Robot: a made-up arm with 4 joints. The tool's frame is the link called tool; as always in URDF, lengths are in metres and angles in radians.
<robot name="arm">
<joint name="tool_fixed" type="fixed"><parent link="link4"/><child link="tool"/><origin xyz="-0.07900 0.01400 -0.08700"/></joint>
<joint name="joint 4" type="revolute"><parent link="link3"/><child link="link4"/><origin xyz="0.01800 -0.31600 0.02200"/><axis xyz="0 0 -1"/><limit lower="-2.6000" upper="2.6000"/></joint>
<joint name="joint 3" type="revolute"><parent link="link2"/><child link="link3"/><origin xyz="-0.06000 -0.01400 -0.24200"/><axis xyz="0 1 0"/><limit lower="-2.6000" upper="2.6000"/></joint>
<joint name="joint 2" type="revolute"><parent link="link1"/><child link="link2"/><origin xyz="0.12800 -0.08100 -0.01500"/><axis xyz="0 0 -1"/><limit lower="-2.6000" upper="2.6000"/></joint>
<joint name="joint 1" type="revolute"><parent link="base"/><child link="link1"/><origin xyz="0.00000 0.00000 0.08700"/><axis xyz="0 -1 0"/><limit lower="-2.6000" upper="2.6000"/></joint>
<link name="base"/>
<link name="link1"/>
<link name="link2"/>
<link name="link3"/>
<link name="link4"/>
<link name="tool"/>
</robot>
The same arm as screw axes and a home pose.
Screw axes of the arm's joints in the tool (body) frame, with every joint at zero. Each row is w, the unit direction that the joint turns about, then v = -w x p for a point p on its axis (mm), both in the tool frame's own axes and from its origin. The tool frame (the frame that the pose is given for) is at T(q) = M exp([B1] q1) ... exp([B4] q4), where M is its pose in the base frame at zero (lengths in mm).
B1: w 0 -1 0 v 322 0 7
B2: w 0 0 -1 v -316 121 0
B3: w 0 1 0 v -65 0 61
B4: w 0 0 -1 v 14 79 0
M: xyz 7 -397 -235 (mm) rpy 0 0 0 (rad, as in URDF)
Joint limits (rad, base to tool): -2.6..2.6 -2.6..2.6 -2.6..2.6 -2.6..2.6

